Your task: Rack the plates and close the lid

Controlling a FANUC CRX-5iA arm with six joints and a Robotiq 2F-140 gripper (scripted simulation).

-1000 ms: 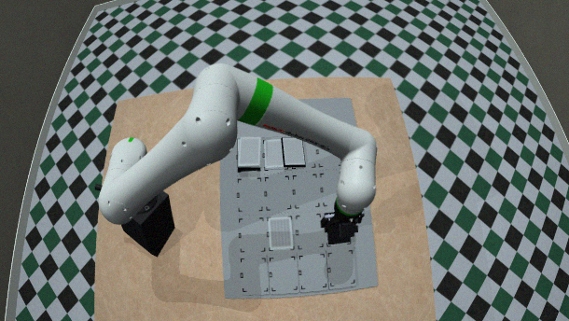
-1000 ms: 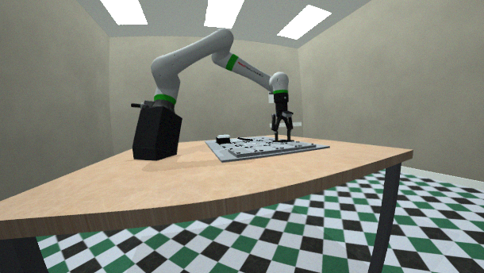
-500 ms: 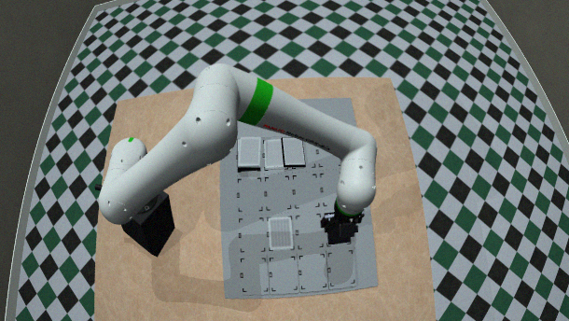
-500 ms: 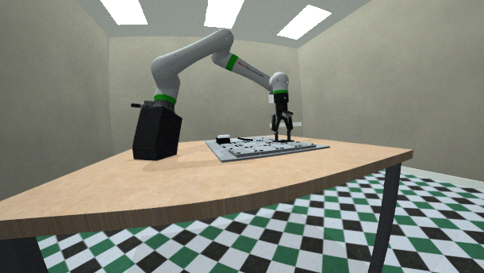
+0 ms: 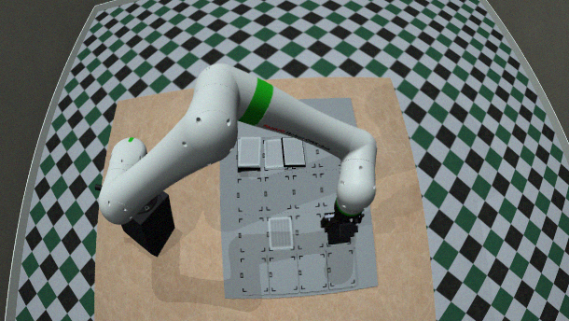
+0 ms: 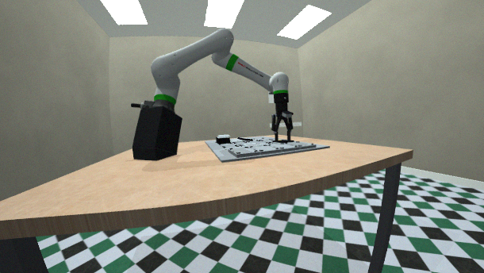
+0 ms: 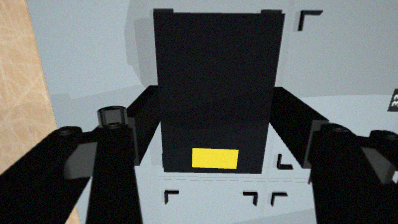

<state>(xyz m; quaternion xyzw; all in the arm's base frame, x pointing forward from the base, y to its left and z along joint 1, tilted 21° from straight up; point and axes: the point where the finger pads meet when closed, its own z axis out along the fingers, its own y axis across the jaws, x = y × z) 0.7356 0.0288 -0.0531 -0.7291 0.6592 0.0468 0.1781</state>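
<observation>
The black plate lid lies 2 cm below my hand. The rest, counted from my hand: bay label 32 (17 cm behind, 14 cm to the left, 4 cm below); fine-welled plate (21 cm behind, 3 cm to the right, 3 cm below); bay label reading 33 (15 cm behind, 4 cm below, 2 cm to the right).
</observation>
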